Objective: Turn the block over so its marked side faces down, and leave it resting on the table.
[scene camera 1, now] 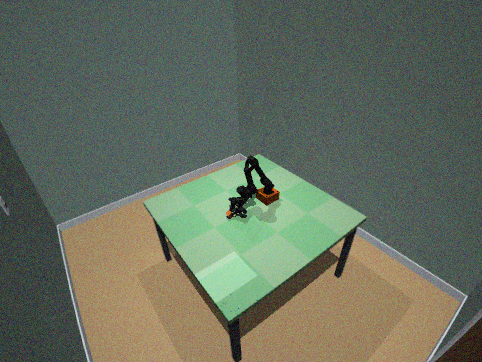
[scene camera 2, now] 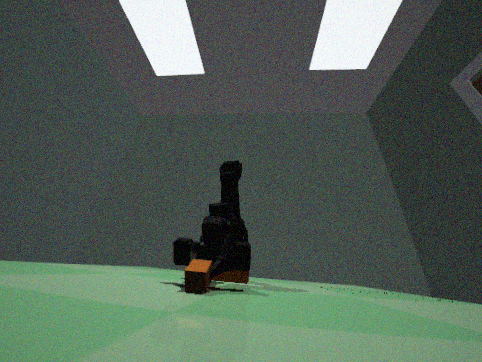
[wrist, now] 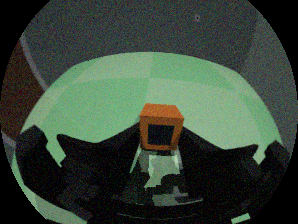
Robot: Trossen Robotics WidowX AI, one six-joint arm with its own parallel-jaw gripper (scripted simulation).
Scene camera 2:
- my gripper
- block: held by my gripper
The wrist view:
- my gripper
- block
